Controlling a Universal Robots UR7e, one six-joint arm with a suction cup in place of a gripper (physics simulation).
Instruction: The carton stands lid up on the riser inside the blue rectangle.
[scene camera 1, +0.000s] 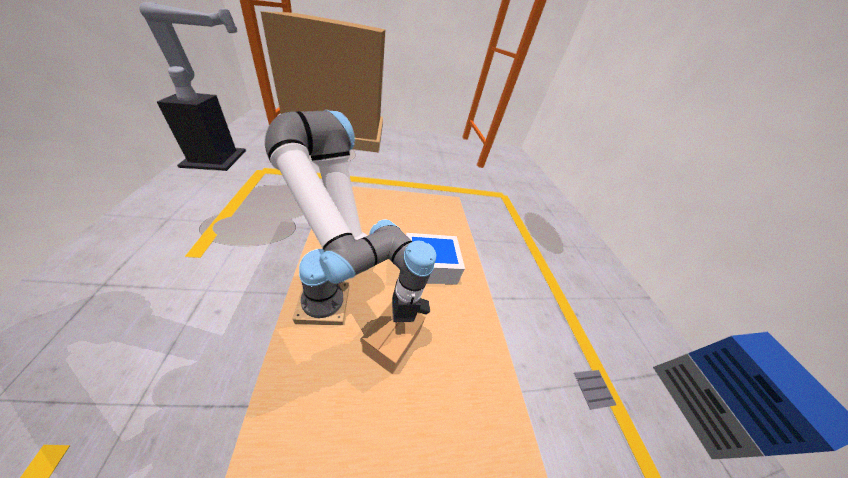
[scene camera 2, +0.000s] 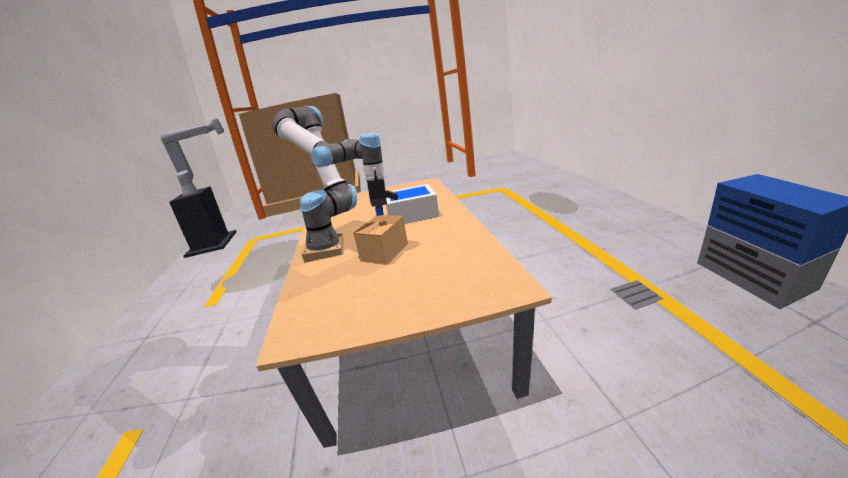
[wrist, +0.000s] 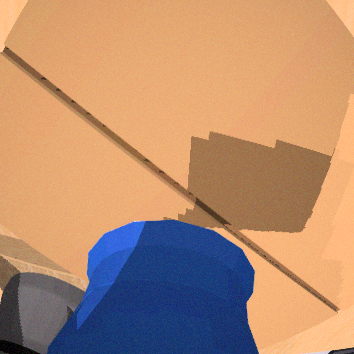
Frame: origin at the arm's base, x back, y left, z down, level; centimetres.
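Seen in the pictures: hand at its tool point: (scene camera 2: 379, 214) (wrist: 168, 286); arm's base at its link origin: (scene camera 1: 322, 299) (scene camera 2: 322, 243) (wrist: 59, 312).
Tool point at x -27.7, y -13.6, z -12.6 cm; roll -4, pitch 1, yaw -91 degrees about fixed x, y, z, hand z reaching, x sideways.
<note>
Pixels of each thing's top centre, then the offset from my tool point to it. "spot": a spot on its surface instead. Level surfaces: height alone.
- brown carton at its top centre: (wrist: 231, 229) (scene camera 1: 395, 326) (scene camera 2: 378, 224) dx +1.3, dy -1.8, dz +3.4 cm
- wooden table at its surface level: dz +16.3 cm
- lid at a spot on its surface: (wrist: 175, 88) spot: dx -3.1, dy +0.3, dz +3.4 cm
- white riser at its top centre: (scene camera 1: 434, 249) (scene camera 2: 408, 193) dx -17.6, dy +33.7, dz +4.3 cm
- blue rectangle at its top centre: (scene camera 1: 434, 249) (scene camera 2: 408, 193) dx -17.6, dy +33.7, dz +4.3 cm
The brown carton (scene camera 1: 394, 350) (scene camera 2: 379, 240) stands on the wooden table (scene camera 1: 385, 428) (scene camera 2: 414, 284) in front of the arm's base, with its lid up and the taped seam across the top. In the wrist view the lid (wrist: 175, 88) fills the frame. My blue suction cup (scene camera 2: 378, 209) (wrist: 165, 281) points down close over the lid, near its seam, and holds nothing. I cannot tell whether it touches the lid. The white riser (scene camera 1: 448, 274) (scene camera 2: 414, 208) with the blue rectangle (scene camera 1: 441, 249) (scene camera 2: 412, 192) on top stands just behind the carton, with nothing on it.
The arm's base (scene camera 1: 320, 303) (scene camera 2: 320, 237) is bolted at the table's left edge. Behind the table are an orange rack (scene camera 1: 504, 77) (scene camera 2: 456, 89), a leaning brown board (scene camera 1: 325, 64) and a grey arm on a black pedestal (scene camera 1: 197, 130). A blue-grey cabinet (scene camera 2: 771, 237) stands at the right.
</note>
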